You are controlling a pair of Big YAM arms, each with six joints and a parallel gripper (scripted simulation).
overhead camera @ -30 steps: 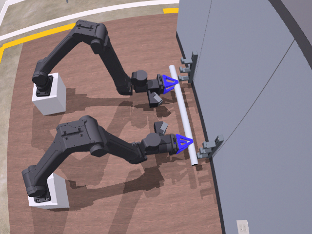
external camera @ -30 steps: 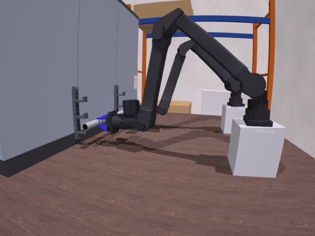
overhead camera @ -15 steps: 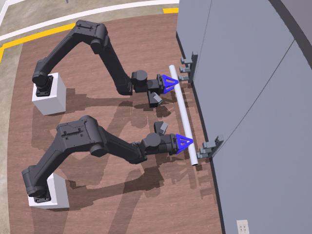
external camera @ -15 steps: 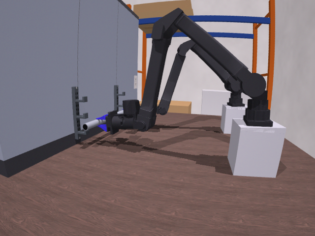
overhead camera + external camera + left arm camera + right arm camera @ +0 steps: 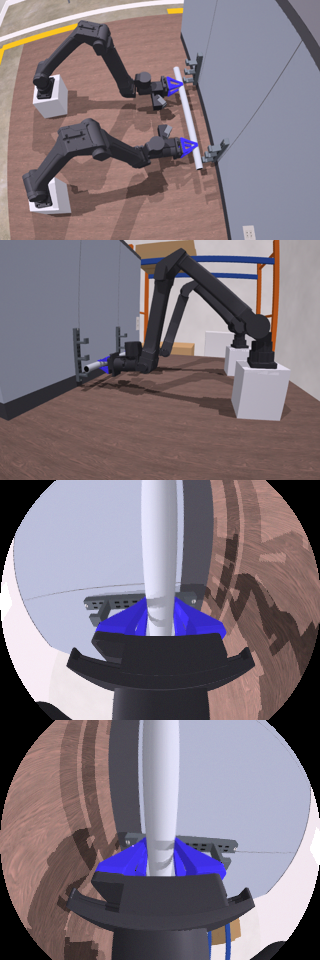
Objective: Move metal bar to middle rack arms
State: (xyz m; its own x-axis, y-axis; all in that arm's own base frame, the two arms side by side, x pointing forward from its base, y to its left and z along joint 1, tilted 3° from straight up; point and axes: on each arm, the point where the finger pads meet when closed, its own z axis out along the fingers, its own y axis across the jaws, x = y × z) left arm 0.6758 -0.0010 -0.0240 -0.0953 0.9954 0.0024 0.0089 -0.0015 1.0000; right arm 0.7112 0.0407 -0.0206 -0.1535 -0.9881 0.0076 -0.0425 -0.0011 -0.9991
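My right gripper is now 1 cm past the metal bar and 15 cm to the right of it. From my right hand the other things lie so: grey wall panel (24 cm ahead, 13 cm to the left, 34 cm above).
Right now my left hand is 15 cm to the left of the metal bar and 1 cm short of it. Round my left hand: grey wall panel: 34 cm above, 26 cm ahead, 17 cm to the right.
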